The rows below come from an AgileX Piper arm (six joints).
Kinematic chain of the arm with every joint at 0, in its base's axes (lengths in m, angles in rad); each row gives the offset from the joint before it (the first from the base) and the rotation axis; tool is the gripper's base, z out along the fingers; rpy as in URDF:
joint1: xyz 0 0 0.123 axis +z
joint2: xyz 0 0 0 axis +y
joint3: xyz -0.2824 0 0.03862 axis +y
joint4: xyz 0.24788 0 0.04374 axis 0.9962 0 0.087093
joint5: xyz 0 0 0 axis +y
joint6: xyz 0.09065 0 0.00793 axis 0.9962 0 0.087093
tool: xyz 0 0 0 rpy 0 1.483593 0
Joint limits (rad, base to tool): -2.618..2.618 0..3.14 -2.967..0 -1.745..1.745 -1.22..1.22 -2.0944..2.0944
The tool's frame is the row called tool.
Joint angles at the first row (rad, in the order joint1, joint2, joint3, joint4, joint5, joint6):
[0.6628 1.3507 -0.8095 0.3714 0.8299 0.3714]
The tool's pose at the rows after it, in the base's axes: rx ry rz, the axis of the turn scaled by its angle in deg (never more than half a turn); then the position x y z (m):
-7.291, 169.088, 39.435, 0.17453, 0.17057, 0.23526
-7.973, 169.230, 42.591, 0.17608, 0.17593, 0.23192
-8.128, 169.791, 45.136, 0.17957, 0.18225, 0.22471
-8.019, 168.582, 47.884, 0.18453, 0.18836, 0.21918
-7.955, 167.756, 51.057, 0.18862, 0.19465, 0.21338
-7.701, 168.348, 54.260, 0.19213, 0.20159, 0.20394
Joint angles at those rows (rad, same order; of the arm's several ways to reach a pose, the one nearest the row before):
[0.6628 1.3527 -0.8095 0.4293 0.7961 0.3230]
[0.6628 1.3745 -0.8095 0.4935 0.7807 0.2688]
[0.6628 1.4121 -0.8095 0.5577 0.7600 0.2145]
[0.6628 1.4438 -0.8095 0.6231 0.7181 0.1539]
[0.6628 1.4768 -0.8095 0.7044 0.6871 0.0810]
[0.6628 1.5231 -0.8095 0.7983 0.6742 0.0000]

